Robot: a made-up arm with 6 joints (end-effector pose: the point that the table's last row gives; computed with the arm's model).
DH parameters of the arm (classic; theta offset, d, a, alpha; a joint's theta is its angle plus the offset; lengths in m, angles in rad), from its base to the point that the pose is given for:
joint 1: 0 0.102 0 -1.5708
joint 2: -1.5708 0 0.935 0
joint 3: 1.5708 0.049 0 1.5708
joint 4: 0 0.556 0 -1.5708
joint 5: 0 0 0 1.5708
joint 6: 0 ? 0 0
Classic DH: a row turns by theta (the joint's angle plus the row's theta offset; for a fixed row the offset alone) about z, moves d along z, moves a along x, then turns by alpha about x.
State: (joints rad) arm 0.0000 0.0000 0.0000 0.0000 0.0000 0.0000
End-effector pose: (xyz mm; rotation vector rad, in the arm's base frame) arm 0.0 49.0 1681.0 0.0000 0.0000 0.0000
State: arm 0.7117 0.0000 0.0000 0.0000 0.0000 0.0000
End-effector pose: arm -32.0 37.1 1681.0 0.0000 0.0000 0.7117
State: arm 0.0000 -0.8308 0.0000 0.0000 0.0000 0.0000
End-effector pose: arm -1166.0 49.0 1166.7 0.0000 -0.8308 0.0000
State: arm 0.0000 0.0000 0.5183 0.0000 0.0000 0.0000
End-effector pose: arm 319.0 49.0 1596.4 0.0000 0.5183 0.0000
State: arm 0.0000 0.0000 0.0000 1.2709 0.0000 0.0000
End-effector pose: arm 0.0 49.0 1681.0 0.0000 0.0000 1.2709
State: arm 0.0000 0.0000 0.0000 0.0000 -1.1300 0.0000
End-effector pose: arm -79.6 49.0 1630.5 0.0000 -1.1300 0.0000
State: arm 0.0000 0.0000 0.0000 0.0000 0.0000 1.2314
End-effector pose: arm 0.0 49.0 1681.0 0.0000 0.0000 1.2314
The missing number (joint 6, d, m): 0.088
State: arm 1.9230 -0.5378 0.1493 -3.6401 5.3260 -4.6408
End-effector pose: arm 210.6 -615.4 1490.4 -0.5913 0.2323 0.0143
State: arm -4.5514 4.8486 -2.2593 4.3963 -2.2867 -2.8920
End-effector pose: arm -1.3 -691.7 -206.0 0.6131 -0.9487 0.4216
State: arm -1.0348 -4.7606 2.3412 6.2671 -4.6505 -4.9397
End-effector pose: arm 298.3 -409.1 -208.0 -0.7275 -0.3080 0.2998
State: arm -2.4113 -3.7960 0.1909 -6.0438 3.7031 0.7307
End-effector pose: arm -589.4 -578.7 -1050.2 0.1134 -0.1367 -1.8856
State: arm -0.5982 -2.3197 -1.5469 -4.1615 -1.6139 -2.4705
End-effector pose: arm -306.4 177.4 -978.4 -0.8090 -1.9285 1.1936
